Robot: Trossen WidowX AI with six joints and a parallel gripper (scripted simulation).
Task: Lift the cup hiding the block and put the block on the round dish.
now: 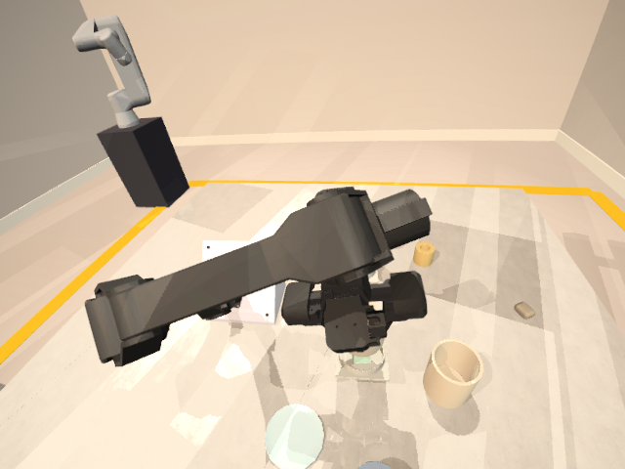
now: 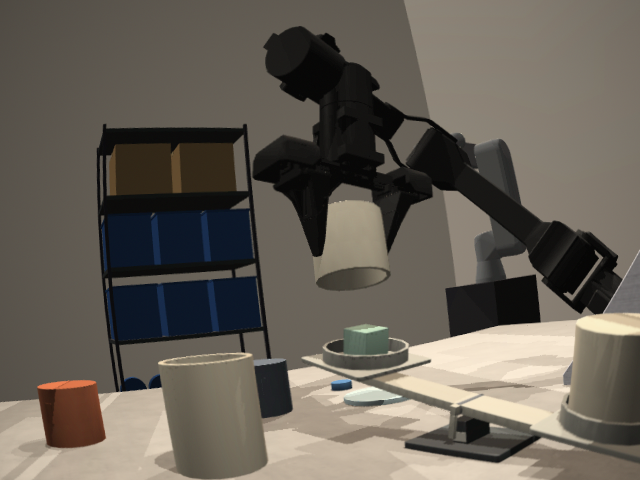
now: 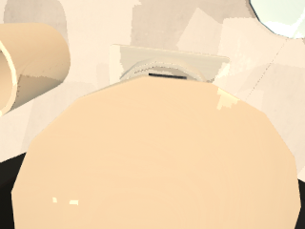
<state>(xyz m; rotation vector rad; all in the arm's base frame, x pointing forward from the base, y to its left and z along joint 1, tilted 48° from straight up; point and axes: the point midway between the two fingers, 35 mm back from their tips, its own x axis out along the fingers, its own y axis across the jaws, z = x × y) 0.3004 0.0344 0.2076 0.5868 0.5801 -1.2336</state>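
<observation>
My gripper tip is 1 cm to the right of the pale green block and 8 cm above it. From my gripper tip the other things lie so: blue cylinder (4 cm ahead, 16 cm to the right, 13 cm below); then balance (1 cm behind, 14 cm to the left, 13 cm below); then round dish (10 cm behind, 11 cm to the right, 16 cm below).
</observation>
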